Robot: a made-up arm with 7 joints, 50 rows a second.
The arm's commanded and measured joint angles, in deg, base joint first. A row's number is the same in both.
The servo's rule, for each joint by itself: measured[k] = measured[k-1] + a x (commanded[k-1-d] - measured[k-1]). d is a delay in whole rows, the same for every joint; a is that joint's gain. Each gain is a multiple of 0.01, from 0.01 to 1. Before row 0 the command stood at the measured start. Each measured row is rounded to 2 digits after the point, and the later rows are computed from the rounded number. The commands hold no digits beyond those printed.
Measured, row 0:
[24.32, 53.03, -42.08, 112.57, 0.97, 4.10, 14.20]
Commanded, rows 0 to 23:
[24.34, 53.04, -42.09, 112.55, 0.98, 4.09, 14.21]
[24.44, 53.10, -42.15, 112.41, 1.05, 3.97, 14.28]
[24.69, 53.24, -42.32, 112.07, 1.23, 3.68, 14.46]
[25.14, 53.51, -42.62, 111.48, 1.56, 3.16, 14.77]
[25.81, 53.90, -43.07, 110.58, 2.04, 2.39, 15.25]
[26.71, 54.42, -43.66, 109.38, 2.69, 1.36, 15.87]
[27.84, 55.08, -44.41, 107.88, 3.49, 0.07, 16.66]
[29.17, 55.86, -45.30, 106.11, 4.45, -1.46, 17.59]
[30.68, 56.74, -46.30, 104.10, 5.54, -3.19, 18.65]
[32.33, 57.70, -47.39, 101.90, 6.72, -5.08, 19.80]
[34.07, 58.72, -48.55, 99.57, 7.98, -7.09, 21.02]
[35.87, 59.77, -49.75, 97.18, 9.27, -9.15, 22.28]
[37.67, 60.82, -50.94, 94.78, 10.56, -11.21, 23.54]
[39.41, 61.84, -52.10, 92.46, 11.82, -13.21, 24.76]
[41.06, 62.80, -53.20, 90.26, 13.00, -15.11, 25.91]
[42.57, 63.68, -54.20, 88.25, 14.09, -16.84, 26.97]
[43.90, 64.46, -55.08, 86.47, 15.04, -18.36, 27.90]
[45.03, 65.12, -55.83, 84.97, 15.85, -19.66, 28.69]
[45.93, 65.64, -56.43, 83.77, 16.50, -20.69, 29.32]
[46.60, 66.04, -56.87, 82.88, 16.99, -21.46, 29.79]
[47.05, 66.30, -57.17, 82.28, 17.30, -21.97, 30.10]
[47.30, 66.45, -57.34, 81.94, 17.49, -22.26, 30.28]
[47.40, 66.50, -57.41, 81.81, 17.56, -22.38, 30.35]
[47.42, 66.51, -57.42, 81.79, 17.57, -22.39, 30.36]
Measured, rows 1 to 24:
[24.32, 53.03, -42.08, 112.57, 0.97, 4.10, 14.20]
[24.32, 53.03, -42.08, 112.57, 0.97, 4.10, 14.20]
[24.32, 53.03, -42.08, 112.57, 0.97, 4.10, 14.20]
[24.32, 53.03, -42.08, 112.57, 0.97, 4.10, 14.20]
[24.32, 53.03, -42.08, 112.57, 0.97, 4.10, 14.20]
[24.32, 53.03, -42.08, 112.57, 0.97, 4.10, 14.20]
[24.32, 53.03, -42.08, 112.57, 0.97, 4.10, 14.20]
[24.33, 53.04, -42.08, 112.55, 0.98, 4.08, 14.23]
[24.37, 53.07, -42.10, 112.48, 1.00, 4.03, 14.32]
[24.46, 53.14, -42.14, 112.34, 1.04, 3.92, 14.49]
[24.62, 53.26, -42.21, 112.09, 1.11, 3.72, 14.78]
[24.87, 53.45, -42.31, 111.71, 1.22, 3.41, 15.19]
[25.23, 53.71, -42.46, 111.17, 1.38, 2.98, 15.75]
[25.70, 54.05, -42.66, 110.46, 1.59, 2.40, 16.45]
[26.30, 54.48, -42.91, 109.57, 1.87, 1.67, 17.29]
[27.02, 55.00, -43.22, 108.50, 2.21, 0.79, 18.24]
[27.87, 55.60, -43.59, 107.25, 2.61, -0.23, 19.30]
[28.83, 56.27, -44.02, 105.84, 3.08, -1.39, 20.43]
[29.89, 57.00, -44.50, 104.29, 3.60, -2.67, 21.61]
[31.03, 57.77, -45.03, 102.63, 4.18, -4.04, 22.81]
[32.23, 58.57, -45.60, 100.90, 4.80, -5.48, 23.99]
[33.47, 59.39, -46.20, 99.13, 5.45, -6.96, 25.12]
[34.72, 60.20, -46.82, 97.36, 6.12, -8.44, 26.18]
[35.96, 60.99, -47.45, 95.63, 6.80, -9.90, 27.13]
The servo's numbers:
d 6
a 0.12 0.16 0.07 0.14 0.07 0.13 0.38

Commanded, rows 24 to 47:
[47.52, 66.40, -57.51, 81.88, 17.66, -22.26, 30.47]
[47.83, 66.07, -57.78, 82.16, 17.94, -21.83, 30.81]
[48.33, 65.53, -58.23, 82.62, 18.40, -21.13, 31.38]
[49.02, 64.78, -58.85, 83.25, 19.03, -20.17, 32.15]
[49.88, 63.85, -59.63, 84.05, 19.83, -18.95, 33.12]
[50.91, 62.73, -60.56, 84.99, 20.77, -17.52, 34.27]
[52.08, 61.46, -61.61, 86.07, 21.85, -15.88, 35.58]
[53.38, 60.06, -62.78, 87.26, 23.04, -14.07, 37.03]
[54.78, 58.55, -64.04, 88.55, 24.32, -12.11, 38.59]
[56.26, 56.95, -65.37, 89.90, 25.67, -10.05, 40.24]
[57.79, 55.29, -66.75, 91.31, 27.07, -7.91, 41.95]
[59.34, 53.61, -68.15, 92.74, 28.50, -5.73, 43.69]
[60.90, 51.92, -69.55, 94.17, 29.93, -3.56, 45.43]
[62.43, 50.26, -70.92, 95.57, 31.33, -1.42, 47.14]
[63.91, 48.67, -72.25, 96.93, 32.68, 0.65, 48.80]
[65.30, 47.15, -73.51, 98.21, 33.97, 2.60, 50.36]
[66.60, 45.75, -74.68, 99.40, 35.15, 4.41, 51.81]
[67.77, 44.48, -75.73, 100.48, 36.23, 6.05, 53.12]
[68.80, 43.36, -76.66, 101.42, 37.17, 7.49, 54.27]
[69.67, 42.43, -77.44, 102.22, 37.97, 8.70, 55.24]
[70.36, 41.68, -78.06, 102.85, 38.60, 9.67, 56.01]
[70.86, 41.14, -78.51, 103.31, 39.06, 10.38, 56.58]
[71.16, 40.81, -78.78, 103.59, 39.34, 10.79, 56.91]
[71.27, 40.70, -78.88, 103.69, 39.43, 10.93, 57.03]
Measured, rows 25 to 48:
[37.16, 61.73, -48.08, 93.97, 7.48, -11.30, 27.96]
[38.29, 62.42, -48.70, 92.42, 8.15, -12.62, 28.66]
[39.34, 63.04, -49.29, 91.00, 8.79, -13.84, 29.21]
[40.30, 63.59, -49.85, 89.73, 9.40, -14.93, 29.62]
[41.15, 64.06, -50.38, 88.62, 9.97, -15.90, 29.90]
[41.90, 64.45, -50.87, 87.66, 10.50, -16.74, 30.07]
[42.57, 64.76, -51.33, 86.85, 11.00, -17.46, 30.22]
[43.20, 64.97, -51.78, 86.19, 11.49, -18.03, 30.44]
[43.82, 65.06, -52.23, 85.69, 11.97, -18.43, 30.80]
[44.44, 65.02, -52.69, 85.35, 12.46, -18.66, 31.31]
[45.09, 64.83, -53.18, 85.17, 12.98, -18.70, 32.00]
[45.79, 64.49, -53.70, 85.14, 13.53, -18.55, 32.86]
[46.54, 64.01, -54.25, 85.27, 14.11, -18.20, 33.89]
[47.36, 63.38, -54.85, 85.55, 14.74, -17.66, 35.08]
[48.25, 62.61, -55.49, 85.97, 15.41, -16.94, 36.41]
[49.21, 61.70, -56.18, 86.52, 16.13, -16.04, 37.87]
[50.24, 60.67, -56.92, 87.19, 16.90, -14.98, 39.42]
[51.33, 59.54, -57.71, 87.97, 17.71, -13.78, 41.04]
[52.48, 58.32, -58.54, 88.84, 18.57, -12.45, 42.71]
[53.67, 57.03, -59.41, 89.78, 19.46, -11.02, 44.39]
[54.90, 55.69, -60.31, 90.78, 20.39, -9.50, 46.07]
[56.15, 54.32, -61.23, 91.82, 21.34, -7.93, 47.70]
[57.40, 52.95, -62.17, 92.88, 22.31, -6.33, 49.26]
[58.64, 51.59, -63.12, 93.94, 23.28, -4.72, 50.73]

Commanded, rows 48 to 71:
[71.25, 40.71, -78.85, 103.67, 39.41, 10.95, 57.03]
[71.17, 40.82, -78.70, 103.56, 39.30, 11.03, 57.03]
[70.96, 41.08, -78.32, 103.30, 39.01, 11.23, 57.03]
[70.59, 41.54, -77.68, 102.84, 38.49, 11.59, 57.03]
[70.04, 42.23, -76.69, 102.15, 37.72, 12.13, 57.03]
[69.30, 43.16, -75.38, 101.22, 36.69, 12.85, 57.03]
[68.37, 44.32, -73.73, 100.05, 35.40, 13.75, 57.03]
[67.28, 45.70, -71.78, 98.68, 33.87, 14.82, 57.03]
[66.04, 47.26, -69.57, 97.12, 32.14, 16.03, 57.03]
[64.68, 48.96, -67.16, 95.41, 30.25, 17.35, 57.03]
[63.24, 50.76, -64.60, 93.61, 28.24, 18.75, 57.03]
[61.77, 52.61, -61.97, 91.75, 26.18, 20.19, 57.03]
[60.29, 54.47, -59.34, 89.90, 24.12, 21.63, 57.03]
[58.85, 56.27, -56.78, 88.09, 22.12, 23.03, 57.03]
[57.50, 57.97, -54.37, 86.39, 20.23, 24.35, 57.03]
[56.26, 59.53, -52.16, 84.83, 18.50, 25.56, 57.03]
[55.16, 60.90, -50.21, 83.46, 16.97, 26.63, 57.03]
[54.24, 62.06, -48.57, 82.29, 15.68, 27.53, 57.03]
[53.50, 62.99, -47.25, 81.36, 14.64, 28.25, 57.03]
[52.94, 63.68, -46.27, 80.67, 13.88, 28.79, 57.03]
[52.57, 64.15, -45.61, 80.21, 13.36, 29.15, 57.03]
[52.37, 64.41, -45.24, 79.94, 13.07, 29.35, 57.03]
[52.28, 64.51, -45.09, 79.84, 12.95, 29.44, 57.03]
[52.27, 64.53, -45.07, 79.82, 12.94, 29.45, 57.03]
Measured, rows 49 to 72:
[59.86, 50.27, -64.07, 94.99, 24.25, -3.13, 52.08]
[61.04, 49.02, -65.01, 96.00, 25.21, -1.59, 53.28]
[62.16, 47.85, -65.92, 96.96, 26.15, -0.13, 54.32]
[63.20, 46.78, -66.80, 97.85, 27.05, 1.24, 55.18]
[64.16, 45.82, -67.64, 98.65, 27.91, 2.48, 55.84]
[65.01, 45.00, -68.43, 99.36, 28.72, 3.58, 56.29]
[65.76, 44.31, -69.16, 99.96, 29.47, 4.54, 56.57]
[66.41, 43.75, -69.83, 100.46, 30.16, 5.38, 56.74]
[66.96, 43.32, -70.42, 100.86, 30.78, 6.14, 56.85]
[67.40, 43.04, -70.93, 101.14, 31.32, 6.85, 56.92]
[67.72, 42.91, -71.33, 101.28, 31.77, 7.54, 56.96]
[67.91, 42.95, -71.61, 101.27, 32.11, 8.23, 56.99]
[67.97, 43.17, -71.76, 101.10, 32.34, 8.95, 57.01]
[67.89, 43.57, -71.76, 100.76, 32.45, 9.71, 57.02]
[67.67, 44.16, -71.61, 100.25, 32.43, 10.53, 57.02]
[67.31, 44.93, -71.30, 99.57, 32.28, 11.42, 57.02]
[66.82, 45.86, -70.83, 98.74, 32.00, 12.37, 57.02]
[66.21, 46.94, -70.21, 97.76, 31.59, 13.39, 57.02]
[65.50, 48.14, -69.45, 96.66, 31.07, 14.46, 57.02]
[64.70, 49.44, -68.56, 95.46, 30.44, 15.57, 57.02]
[63.84, 50.80, -67.57, 94.19, 29.73, 16.71, 57.02]
[62.93, 52.20, -66.49, 92.88, 28.94, 17.86, 57.02]
[62.00, 53.59, -65.35, 91.56, 28.10, 19.00, 57.02]
[61.07, 54.95, -64.18, 90.26, 27.23, 20.11, 57.02]

